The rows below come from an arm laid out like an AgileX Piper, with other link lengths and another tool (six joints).
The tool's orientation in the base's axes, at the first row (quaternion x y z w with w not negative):
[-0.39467 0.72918 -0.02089 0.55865]
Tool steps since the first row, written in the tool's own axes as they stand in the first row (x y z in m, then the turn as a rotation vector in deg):
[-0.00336 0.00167 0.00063 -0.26 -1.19 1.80]
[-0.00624 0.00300 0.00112 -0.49 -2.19 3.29]
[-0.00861 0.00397 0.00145 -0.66 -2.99 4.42]
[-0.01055 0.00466 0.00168 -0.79 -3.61 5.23]
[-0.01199 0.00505 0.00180 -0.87 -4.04 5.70]
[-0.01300 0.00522 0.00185 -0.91 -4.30 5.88]
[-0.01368 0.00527 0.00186 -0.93 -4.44 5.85]
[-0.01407 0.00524 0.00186 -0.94 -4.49 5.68]
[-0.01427 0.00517 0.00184 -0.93 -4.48 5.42]
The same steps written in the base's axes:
[-0.00018 0.00342 0.00166 2.17 0.08 0.09]
[-0.00032 0.00626 0.00315 3.98 0.14 0.19]
[-0.00043 0.00848 0.00446 5.37 0.15 0.28]
[-0.00050 0.01021 0.00559 6.39 0.14 0.37]
[-0.00052 0.01139 0.00652 7.02 0.08 0.46]
[-0.00051 0.01213 0.00722 7.32 0.00 0.55]
[-0.00048 0.01258 0.00774 7.37 -0.09 0.64]
[-0.00044 0.01279 0.00806 7.26 -0.19 0.74]
[-0.00041 0.01286 0.00826 7.04 -0.30 0.82]

